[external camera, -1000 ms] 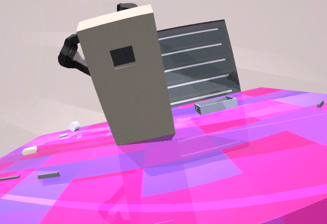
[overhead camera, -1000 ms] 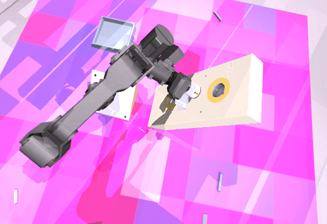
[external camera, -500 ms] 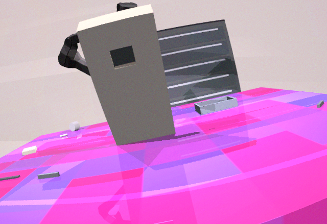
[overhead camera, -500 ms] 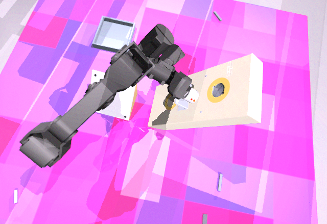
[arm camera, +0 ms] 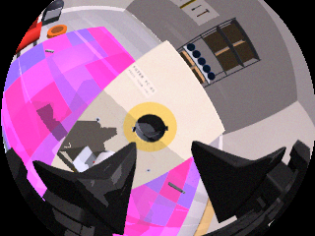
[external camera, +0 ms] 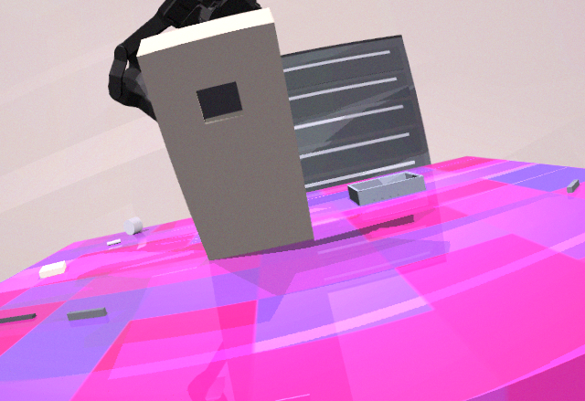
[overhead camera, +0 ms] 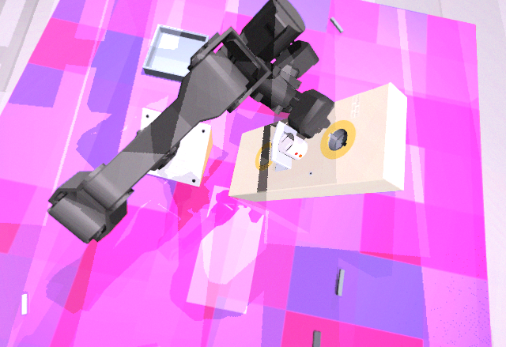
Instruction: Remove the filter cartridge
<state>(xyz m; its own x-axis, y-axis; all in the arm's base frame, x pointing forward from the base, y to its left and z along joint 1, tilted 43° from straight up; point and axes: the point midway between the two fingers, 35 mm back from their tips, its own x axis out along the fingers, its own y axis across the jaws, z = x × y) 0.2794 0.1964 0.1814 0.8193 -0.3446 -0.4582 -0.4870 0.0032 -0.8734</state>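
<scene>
Now: gripper tip 120 mm above the round filter cartridge, 30 mm past it and 10 mm to the left of it. Round my gripper tip: service panel 140 mm below, 20 mm ahead; tray 390 mm behind, 320 mm below, 250 mm to the left.
</scene>
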